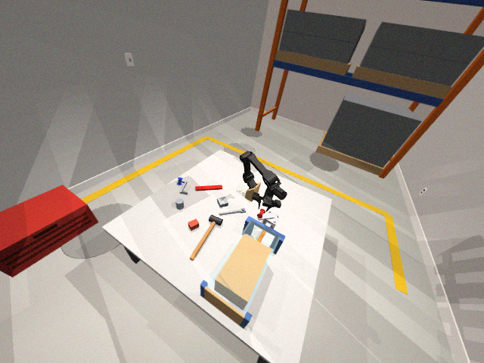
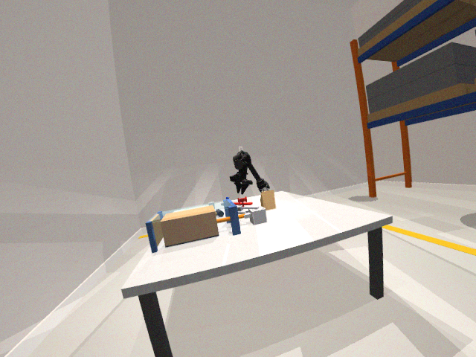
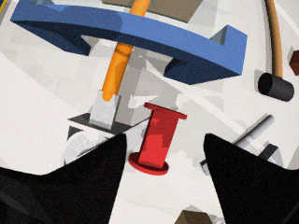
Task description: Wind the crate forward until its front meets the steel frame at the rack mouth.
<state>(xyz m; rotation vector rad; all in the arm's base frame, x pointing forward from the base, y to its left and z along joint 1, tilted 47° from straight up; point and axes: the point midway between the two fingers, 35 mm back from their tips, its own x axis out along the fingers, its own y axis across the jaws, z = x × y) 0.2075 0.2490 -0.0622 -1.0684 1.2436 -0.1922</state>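
Right now my gripper tip is 1 cm past the red knob and 6 cm above it. From my gripper tip the other things lie so: grey hand winch (10 cm behind, 4 cm to the left, 16 cm below); then frame (7 cm ahead, 8 cm to the left, 9 cm below); then red-knobbed winch handle (4 cm behind, 2 cm to the left, 9 cm below).
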